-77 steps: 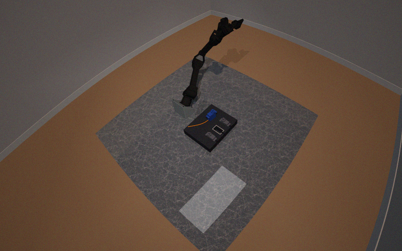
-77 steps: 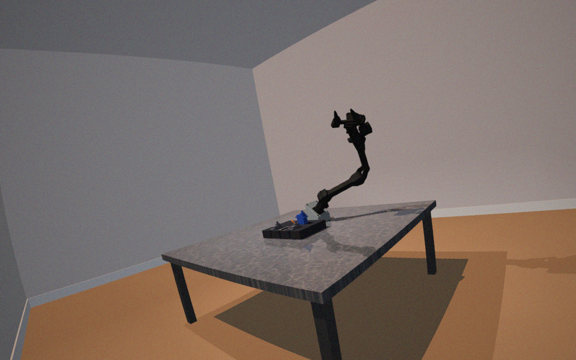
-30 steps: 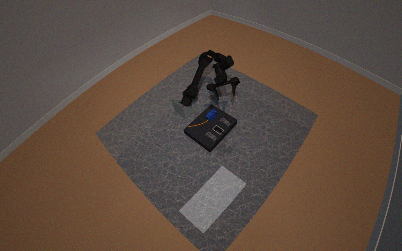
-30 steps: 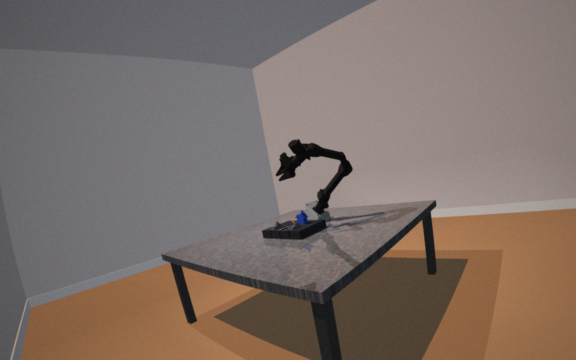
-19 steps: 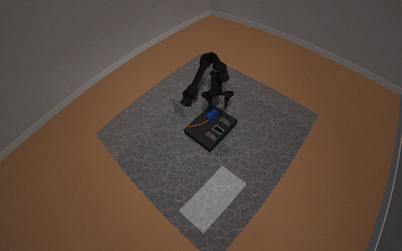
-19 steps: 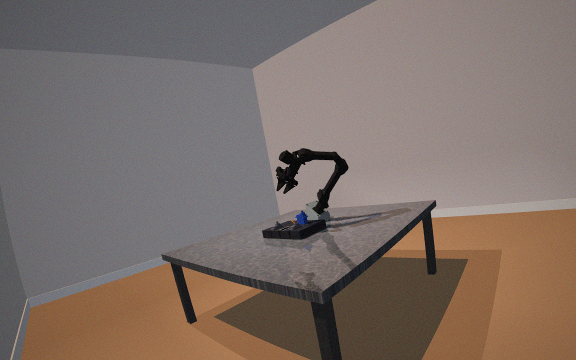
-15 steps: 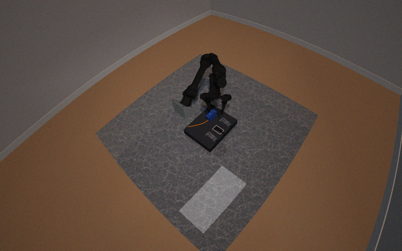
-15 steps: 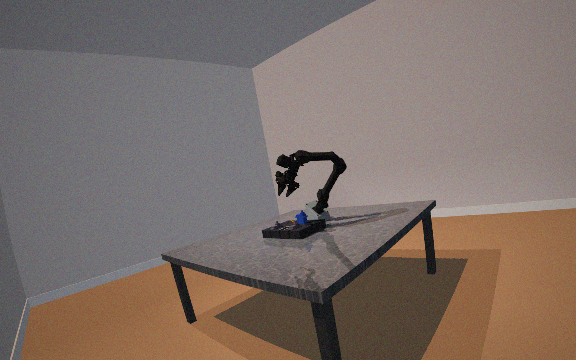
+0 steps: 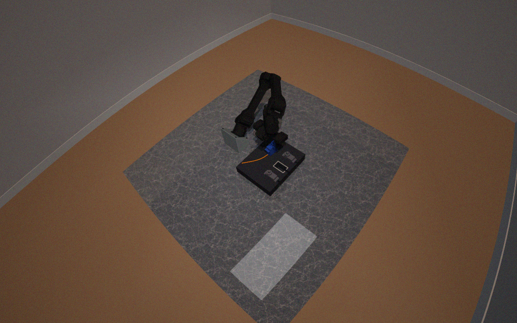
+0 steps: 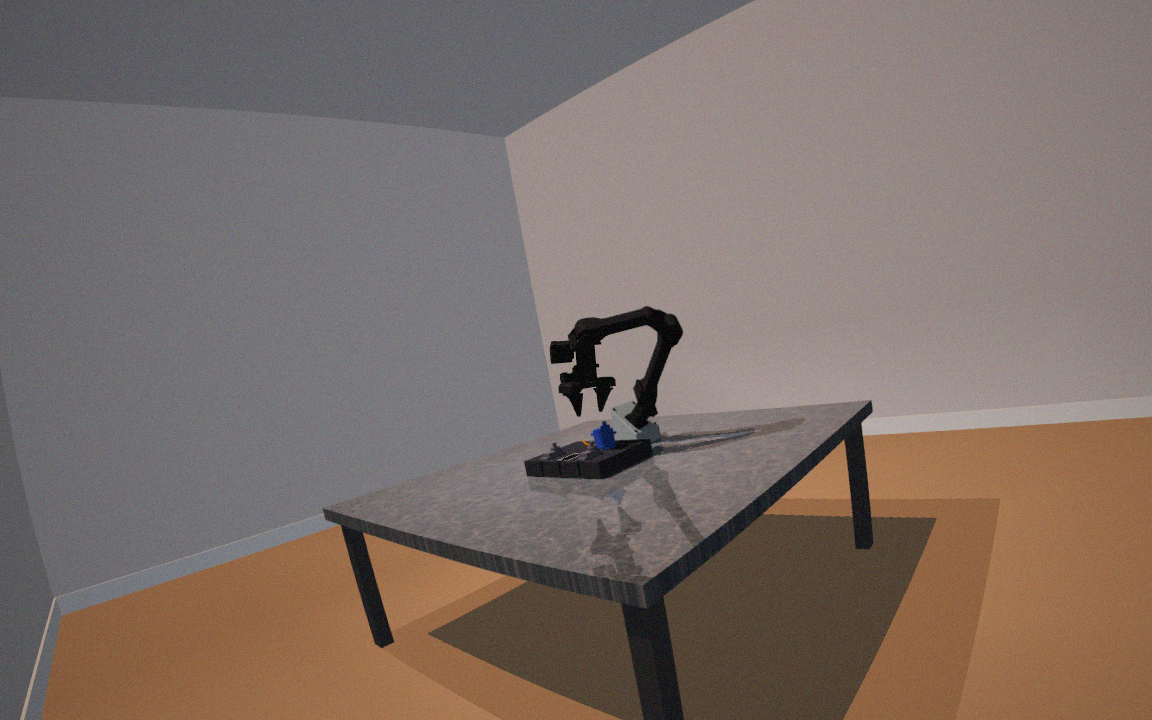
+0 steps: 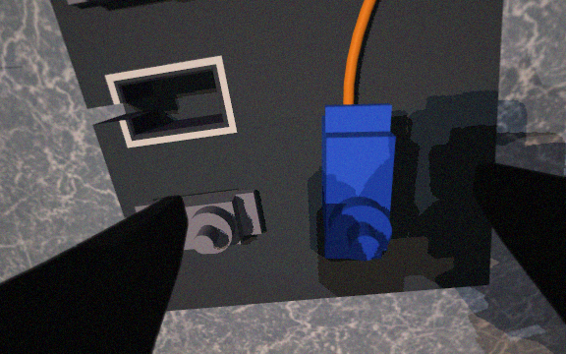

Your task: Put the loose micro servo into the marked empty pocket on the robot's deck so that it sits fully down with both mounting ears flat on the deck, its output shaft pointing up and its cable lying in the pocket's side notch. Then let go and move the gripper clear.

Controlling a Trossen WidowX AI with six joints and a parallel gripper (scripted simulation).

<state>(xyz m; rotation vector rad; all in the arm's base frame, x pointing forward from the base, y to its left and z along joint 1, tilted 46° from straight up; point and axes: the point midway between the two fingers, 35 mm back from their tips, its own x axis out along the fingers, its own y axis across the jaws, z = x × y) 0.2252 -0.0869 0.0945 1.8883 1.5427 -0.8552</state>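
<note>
Right now my gripper tip is 13 cm above the deck, 2 cm to the left of it and 2 cm past it.
</note>
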